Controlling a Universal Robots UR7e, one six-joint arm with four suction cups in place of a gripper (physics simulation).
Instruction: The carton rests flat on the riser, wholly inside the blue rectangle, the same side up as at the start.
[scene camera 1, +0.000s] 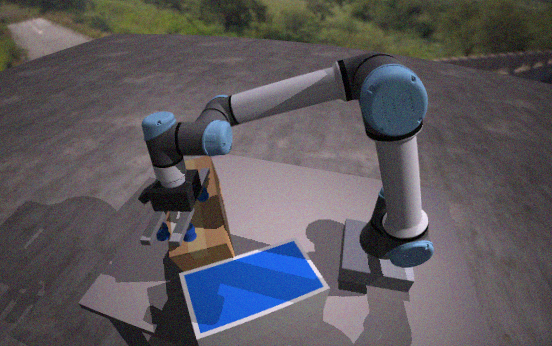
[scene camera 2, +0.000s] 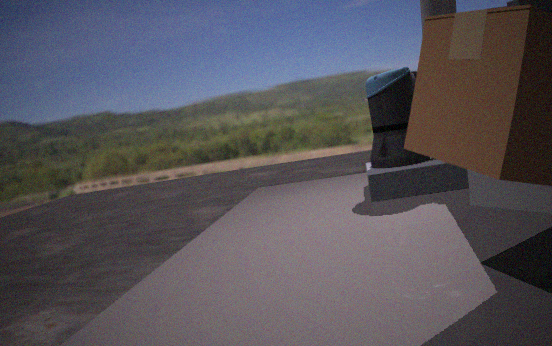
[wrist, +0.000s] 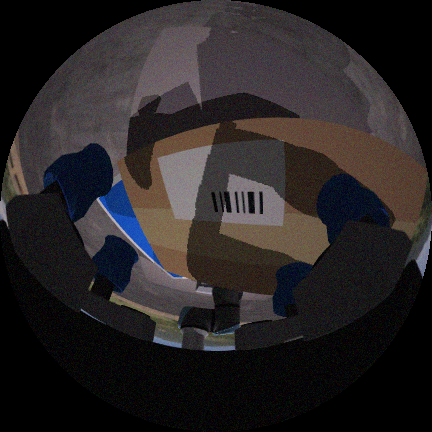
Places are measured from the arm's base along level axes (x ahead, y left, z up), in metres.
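Pixels of known places: hand, tool point: (wrist: 201, 229); arm's base, link origin: (scene camera 1: 381, 242) (scene camera 2: 400, 162) (wrist: 227, 289).
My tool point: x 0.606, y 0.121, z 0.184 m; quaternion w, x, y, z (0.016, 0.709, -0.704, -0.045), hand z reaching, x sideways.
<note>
Ahead of a thing's pixels: the offset from my tool point to its middle. "*": to the spot under its first point. Level surfaces: height alone.
The brown carton {0.007 m back, 0.089 m right, 0.071 m down} (scene camera 1: 212, 240) (scene camera 2: 465, 100) (wrist: 250, 237) hangs under my suction gripper (scene camera 1: 181, 215) (wrist: 215, 230), tilted, its upright edges leaning in the scene camera 2 view. The top with the white barcode label faces the wrist camera. In the wrist view the right cups overlap the carton; the left cups show beyond its left edge. The blue rectangle {0.195 m back, 0.097 m left, 0.127 m down} (scene camera 1: 300, 267) (wrist: 119, 200) covers the top of the grey riser {0.195 m back, 0.097 m left, 0.187 m down} (scene camera 1: 280, 320). The carton is behind the riser's back-left edge in scene camera 1, outside the rectangle. Whether they touch is hidden.
The robot's grey base block (scene camera 1: 375, 275) (scene camera 2: 425, 181) stands right of the riser in scene camera 1. The arm reaches over the table {0.247 m down} (scene camera 1: 300, 185) (scene camera 2: 250, 280) from there. The table's front-left corner {* 0.271 m ahead, 0.134 m left, 0.247 m down} (scene camera 1: 102, 297) lies left of the riser.
</note>
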